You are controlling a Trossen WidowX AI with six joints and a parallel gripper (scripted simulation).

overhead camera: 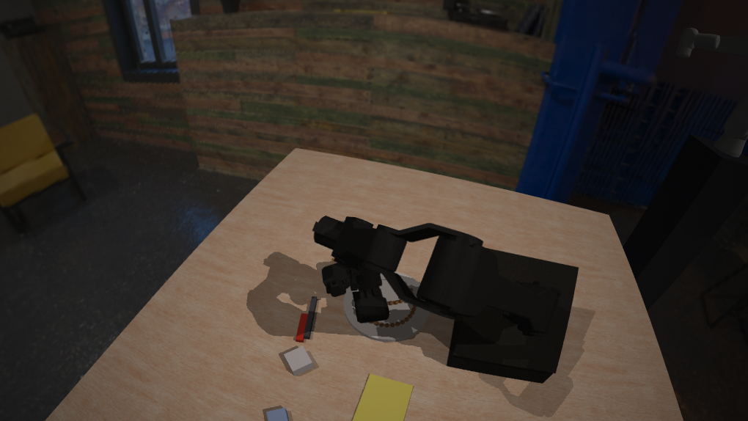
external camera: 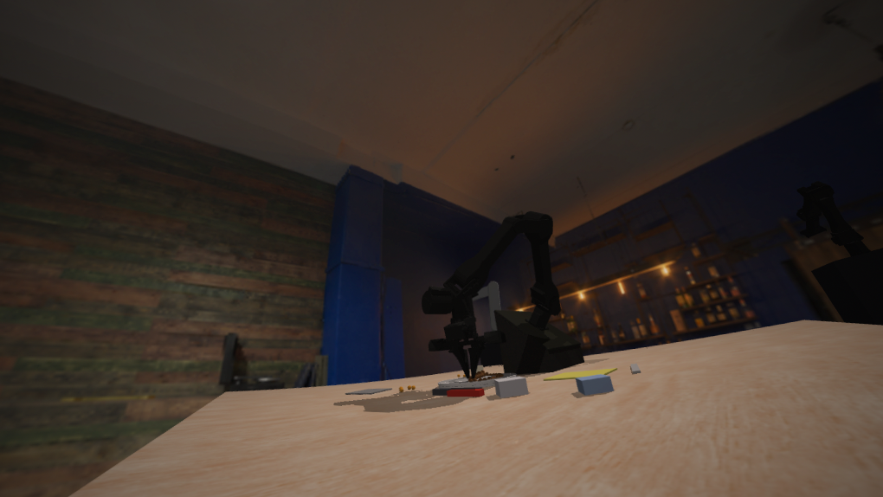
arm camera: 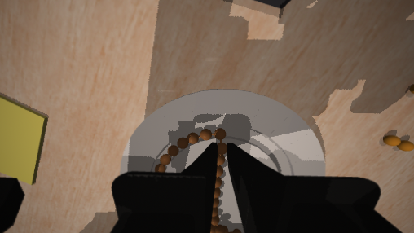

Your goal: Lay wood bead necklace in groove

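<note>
Now: the round white bead board 5 cm behind my gripper tip, 2 cm to the right of it and 1 cm below it. From my gripper tip the other things lie so: grey block (18 cm to the left, 9 cm ahead, 1 cm below); then dark bar (11 cm ahead, 8 cm to the left, 1 cm below); then pale cube (19 cm behind, 14 cm to the right).
</note>
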